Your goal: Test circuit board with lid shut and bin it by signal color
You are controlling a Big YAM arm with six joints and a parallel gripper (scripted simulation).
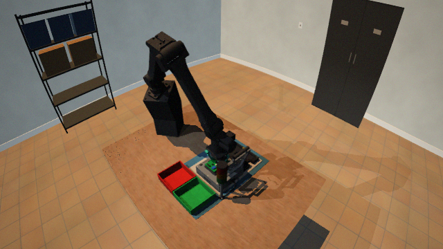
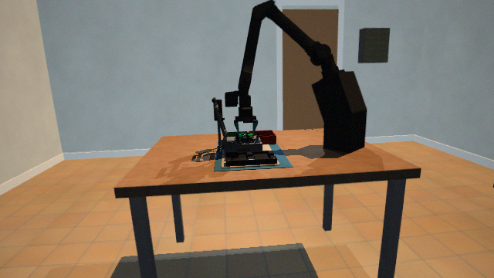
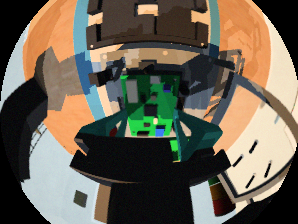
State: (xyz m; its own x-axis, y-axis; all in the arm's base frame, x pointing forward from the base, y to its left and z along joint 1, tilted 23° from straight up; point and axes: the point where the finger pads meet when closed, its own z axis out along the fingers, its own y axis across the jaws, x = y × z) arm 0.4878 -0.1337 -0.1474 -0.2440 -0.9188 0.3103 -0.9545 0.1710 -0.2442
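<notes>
The green circuit board is right at my hand. Round my hand: green bin 210 mm to the right, 70 mm below; tester lid 120 mm ahead, 30 mm to the right, 100 mm above; red bin 150 mm behind, 170 mm to the right, 70 mm below.
</notes>
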